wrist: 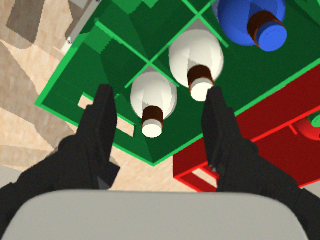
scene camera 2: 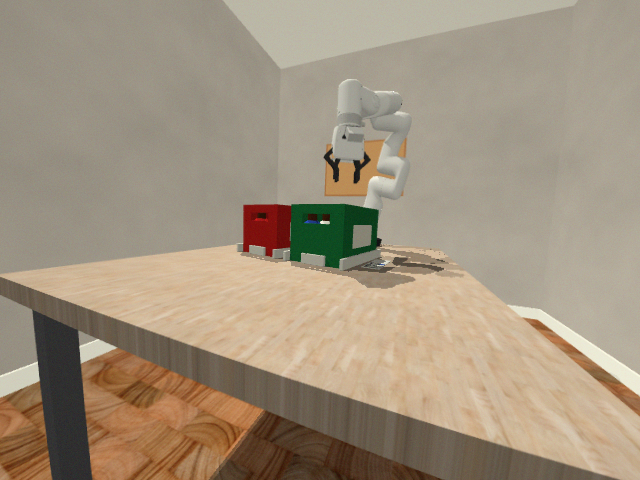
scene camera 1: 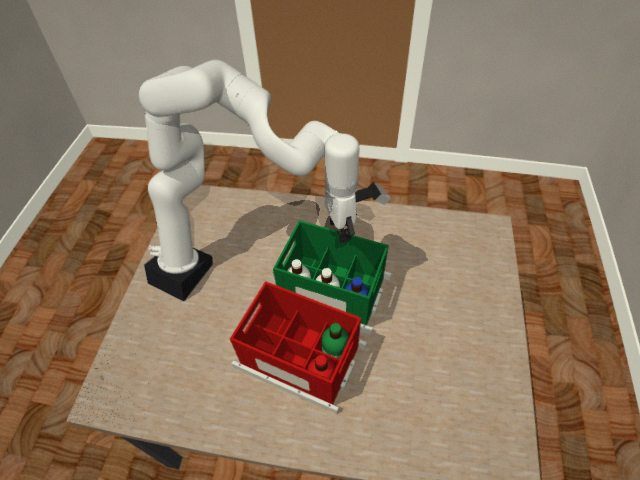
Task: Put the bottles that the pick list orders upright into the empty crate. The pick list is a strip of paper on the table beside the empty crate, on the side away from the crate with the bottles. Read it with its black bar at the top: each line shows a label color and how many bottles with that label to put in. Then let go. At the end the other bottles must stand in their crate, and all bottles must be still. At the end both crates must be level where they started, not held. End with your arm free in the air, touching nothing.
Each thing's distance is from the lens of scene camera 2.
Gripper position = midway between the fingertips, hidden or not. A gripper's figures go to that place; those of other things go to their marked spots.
my gripper (scene camera 2: 346, 182): 0.75 m
red crate (scene camera 2: 275, 233): 0.76 m
green crate (scene camera 2: 352, 230): 0.65 m
The marked spots on the red crate and the green crate are 0.26 m apart.
